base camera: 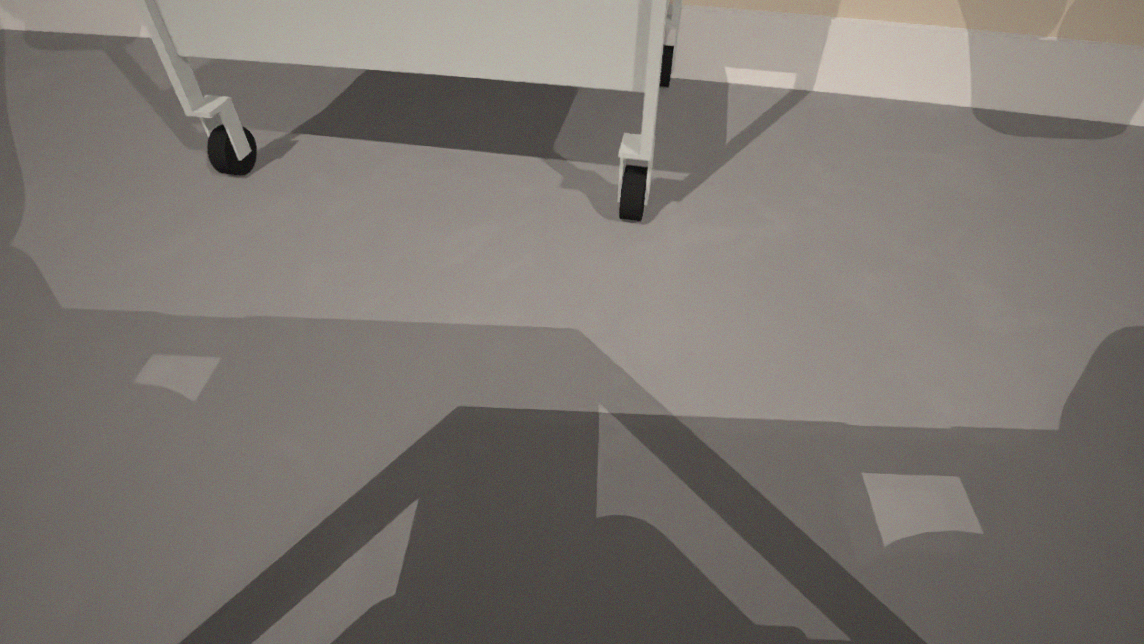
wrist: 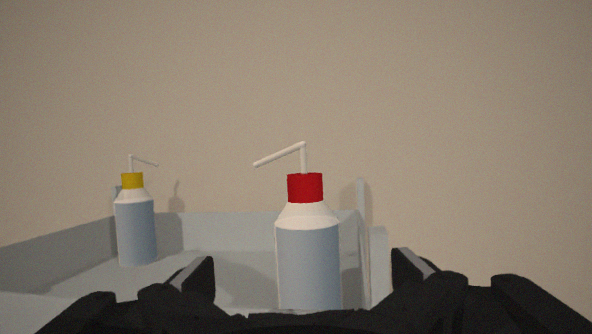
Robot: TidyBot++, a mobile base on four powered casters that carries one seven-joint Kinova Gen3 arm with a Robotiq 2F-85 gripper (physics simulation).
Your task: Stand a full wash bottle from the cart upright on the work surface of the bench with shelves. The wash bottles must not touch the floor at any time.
The pictures show: the gripper and a cart.
